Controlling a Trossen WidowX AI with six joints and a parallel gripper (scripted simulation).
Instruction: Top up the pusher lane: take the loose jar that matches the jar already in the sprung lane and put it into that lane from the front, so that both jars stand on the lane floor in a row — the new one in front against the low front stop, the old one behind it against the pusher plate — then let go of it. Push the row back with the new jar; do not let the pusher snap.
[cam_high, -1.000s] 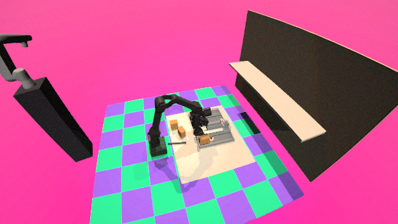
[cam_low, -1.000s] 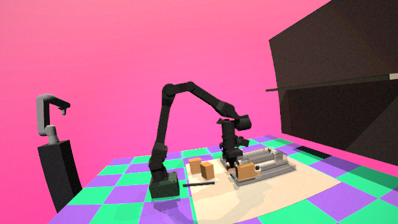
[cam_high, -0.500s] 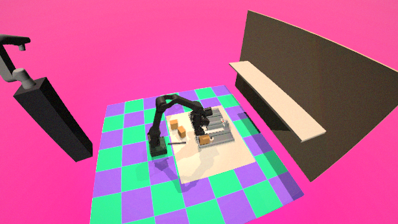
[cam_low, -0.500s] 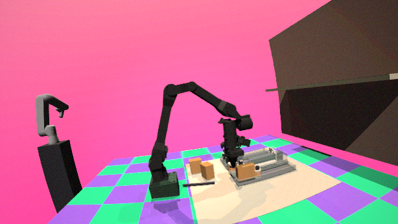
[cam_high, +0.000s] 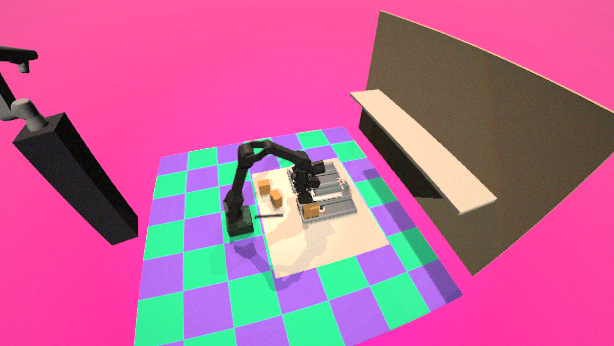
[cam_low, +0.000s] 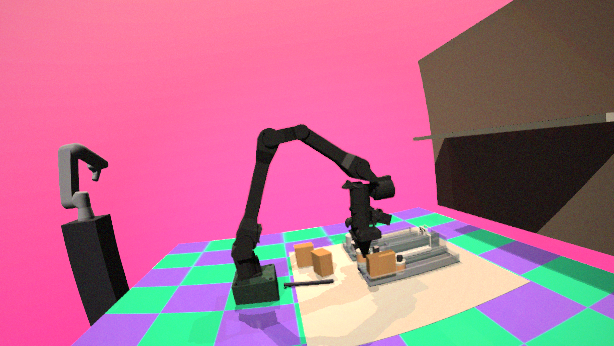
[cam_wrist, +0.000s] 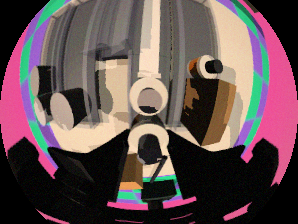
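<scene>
The brown box lies 1 cm ahead of my gripper tip, 8 cm to the right of it and 1 cm below it. From my gripper tip the other things lie so: black rod 17 cm behind, 4 cm below; then shelf wall 62 cm ahead, 13 cm to the right, 35 cm above.
</scene>
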